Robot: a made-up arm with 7 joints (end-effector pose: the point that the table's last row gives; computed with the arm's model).
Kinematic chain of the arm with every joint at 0, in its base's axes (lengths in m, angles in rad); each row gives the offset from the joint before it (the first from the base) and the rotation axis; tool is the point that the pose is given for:
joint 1: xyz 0 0.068 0 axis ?
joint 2: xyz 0 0.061 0 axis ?
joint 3: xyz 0 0 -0.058 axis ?
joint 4: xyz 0 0 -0.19 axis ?
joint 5: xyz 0 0 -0.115 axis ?
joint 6: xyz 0 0 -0.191 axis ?
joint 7: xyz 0 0 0 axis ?
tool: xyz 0 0 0
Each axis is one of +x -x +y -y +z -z.
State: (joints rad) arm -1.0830 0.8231 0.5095 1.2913 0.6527 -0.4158 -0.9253
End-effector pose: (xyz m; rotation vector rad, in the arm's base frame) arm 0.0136 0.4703 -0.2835 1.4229 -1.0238 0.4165
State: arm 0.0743 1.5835 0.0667 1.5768 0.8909 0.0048 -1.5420
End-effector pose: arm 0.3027 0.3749 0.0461 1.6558 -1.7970 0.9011
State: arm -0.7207 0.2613 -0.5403 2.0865 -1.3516 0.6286 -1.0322
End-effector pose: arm 0.0863 0.0218 -0.2477 1.5949 -1.5816 -0.6348
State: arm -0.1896 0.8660 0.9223 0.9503 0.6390 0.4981 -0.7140
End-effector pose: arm 0.1242 0.5820 -0.1509 1.1678 -0.6338 1.2822
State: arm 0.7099 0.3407 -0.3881 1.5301 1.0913 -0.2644 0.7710
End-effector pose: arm 0.3998 0.1070 -0.0310 -1.3622 -2.1969 -0.6607
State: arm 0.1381 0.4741 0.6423 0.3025 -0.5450 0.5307 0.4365
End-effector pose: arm 0.1350 0.4242 -0.4412 0.1578 0.0524 0.2572
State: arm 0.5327 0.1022 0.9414 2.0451 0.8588 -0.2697 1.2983
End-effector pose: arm 0.1813 0.3590 0.0080 -0.0915 2.9605 0.8259
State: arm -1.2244 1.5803 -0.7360 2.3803 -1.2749 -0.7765 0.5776
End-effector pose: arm -0.0799 0.1568 -0.1952 1.6043 0.5327 2.3985
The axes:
joint 1: -y
joint 2: +x
joint 3: +z
joint 4: -y
joint 5: +z
joint 6: +y
joint 7: -x

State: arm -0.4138 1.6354 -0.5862 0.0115 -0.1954 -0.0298 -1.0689
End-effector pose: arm 0.0163 0.6819 0.0298 2.2703 0.3621 -1.5453
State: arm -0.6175 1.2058 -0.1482 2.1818 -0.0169 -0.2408 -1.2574
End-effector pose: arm 0.1671 0.1835 -0.1928 0.7243 -2.0685 -0.2484
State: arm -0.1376 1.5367 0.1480 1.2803 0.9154 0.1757 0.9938
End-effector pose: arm 0.2916 0.4659 -0.0083 -0.1609 -0.9830 -0.7430
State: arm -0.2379 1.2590 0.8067 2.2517 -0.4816 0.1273 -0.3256
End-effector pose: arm 0.1944 0.2344 0.1035 2.1006 -2.0610 -0.9324
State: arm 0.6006 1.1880 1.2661 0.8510 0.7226 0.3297 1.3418
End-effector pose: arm 0.0368 0.6282 0.0684 -0.0992 -2.5591 -0.2102
